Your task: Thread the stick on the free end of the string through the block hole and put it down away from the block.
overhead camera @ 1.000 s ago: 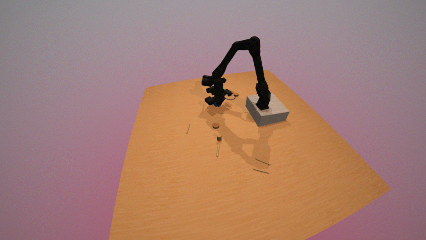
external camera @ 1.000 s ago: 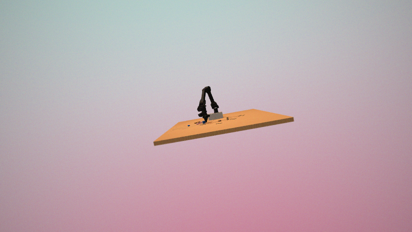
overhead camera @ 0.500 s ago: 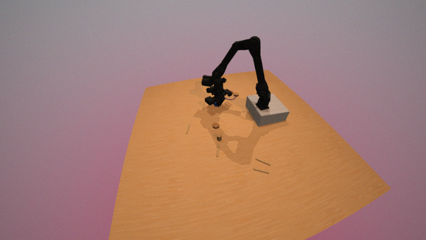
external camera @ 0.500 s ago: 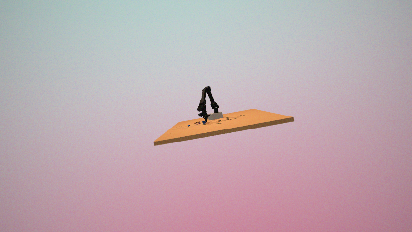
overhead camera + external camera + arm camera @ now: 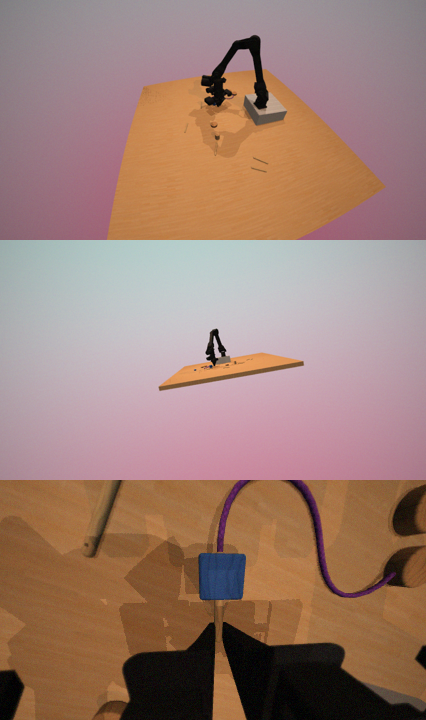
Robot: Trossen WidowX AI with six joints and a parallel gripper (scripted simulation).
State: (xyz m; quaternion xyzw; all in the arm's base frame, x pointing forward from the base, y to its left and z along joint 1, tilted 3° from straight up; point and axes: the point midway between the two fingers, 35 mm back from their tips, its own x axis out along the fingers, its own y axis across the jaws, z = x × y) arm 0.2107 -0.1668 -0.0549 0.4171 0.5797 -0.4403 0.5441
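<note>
Right now the blue block is 50 mm to the right of my gripper tip, 10 mm ahead of it and 10 mm above it. From my gripper tip the other things lie so: small wooden cylinder (240 mm to the left, 100 mm ahead, 10 mm above); thin stick (40 mm to the right, 10 mm ahead, 10 mm above).
</note>
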